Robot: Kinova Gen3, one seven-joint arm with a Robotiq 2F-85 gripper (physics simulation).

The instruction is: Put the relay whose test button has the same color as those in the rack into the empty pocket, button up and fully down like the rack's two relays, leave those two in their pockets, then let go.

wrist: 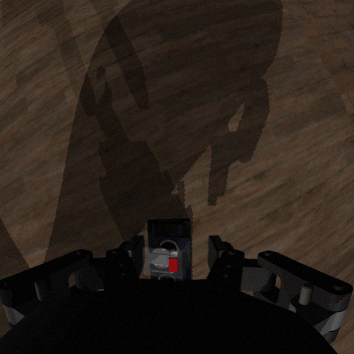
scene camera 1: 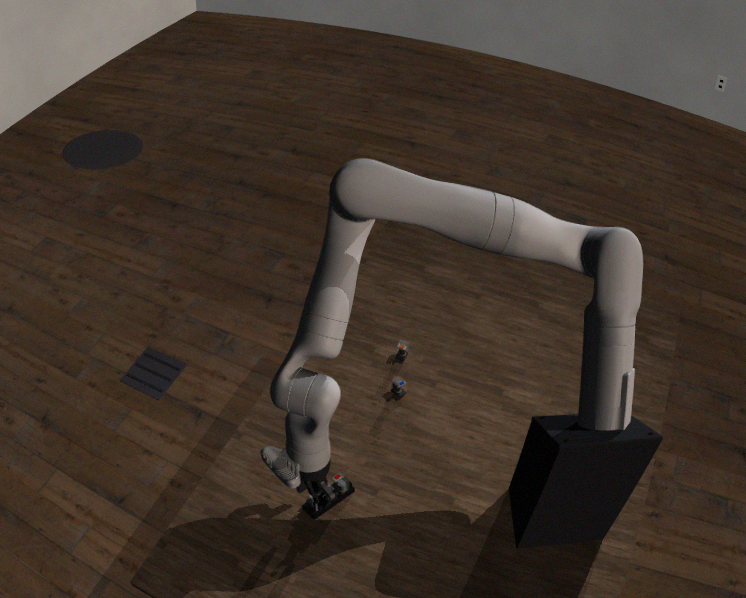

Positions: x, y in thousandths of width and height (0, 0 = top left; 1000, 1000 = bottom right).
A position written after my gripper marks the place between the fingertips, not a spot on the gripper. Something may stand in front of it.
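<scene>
Black rack (wrist: 496, 640), visible. My gripper (scene camera 1: 416, 834), visible. Same gripper (wrist: 496, 702).
</scene>
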